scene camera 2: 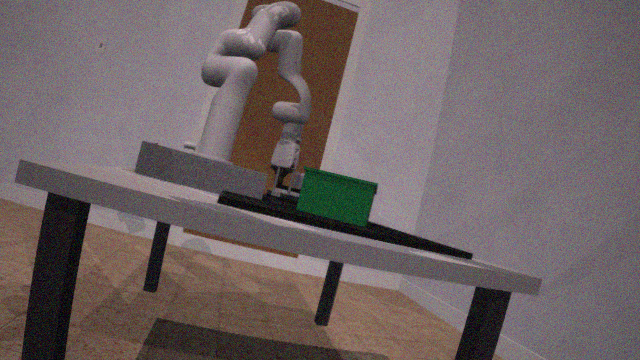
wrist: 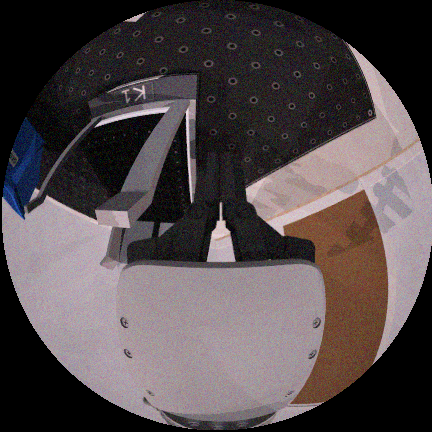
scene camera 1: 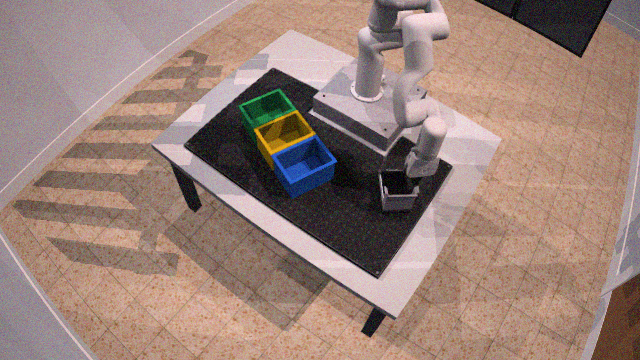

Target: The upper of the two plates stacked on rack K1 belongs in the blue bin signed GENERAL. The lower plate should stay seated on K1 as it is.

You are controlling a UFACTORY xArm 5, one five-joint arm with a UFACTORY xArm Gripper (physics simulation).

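Frame: origin at the arm's base, x back, y right, z up, level; centimetres.
Seen in the pictures: gripper, fingertip midpoint: (scene camera 2: 277,185) (wrist: 219,165) (scene camera 1: 414,181); arm's base at its link origin: (scene camera 2: 212,161) (scene camera 1: 366,91).
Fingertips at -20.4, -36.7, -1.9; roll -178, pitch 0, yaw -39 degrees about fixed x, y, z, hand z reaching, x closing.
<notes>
Pixels of each thing's top centre, then the offset from my fingertips to it, as dx, dy, dz. "spot": a spot on its surface instead. Level surfaces: height alone.
- rack K1 at its top centre: (wrist: 117,264) (scene camera 1: 399,173) (scene camera 2: 297,170) -6.0, +3.7, +7.4
- dark plate surface at a spot on its surface: (wrist: 117,160) spot: -4.6, +6.4, +0.6
- blue bin at its top centre: (scene camera 2: 346,181) (scene camera 1: 284,131) -17.4, +42.8, +5.4
- black perforated mat at its surface level: dz -4.6
My gripper (wrist: 219,165) is shut and empty. In the wrist view its black fingers point down just right of the grey side wall of rack K1 (wrist: 175,90) (scene camera 1: 398,202), partly overlapping it. In scene camera 1 the gripper's white body is at the rack's back right corner and its fingertips are hidden. A dark plate surface (wrist: 117,160) shows faintly inside the rack; it is too dark to tell one plate from two. The blue bin (scene camera 1: 311,181) (wrist: 26,165) stands left of the rack, with a small tag too small to read.
The yellow bin (scene camera 1: 265,149) and green bin (scene camera 1: 246,121) (scene camera 2: 337,197) stand in a row beyond the blue bin. The grey robot base (scene camera 1: 350,122) (scene camera 2: 200,172) is behind the rack. The black perforated mat (scene camera 1: 345,227) (wrist: 280,75) lies under the rack and bins; its right edge is close to the gripper.
</notes>
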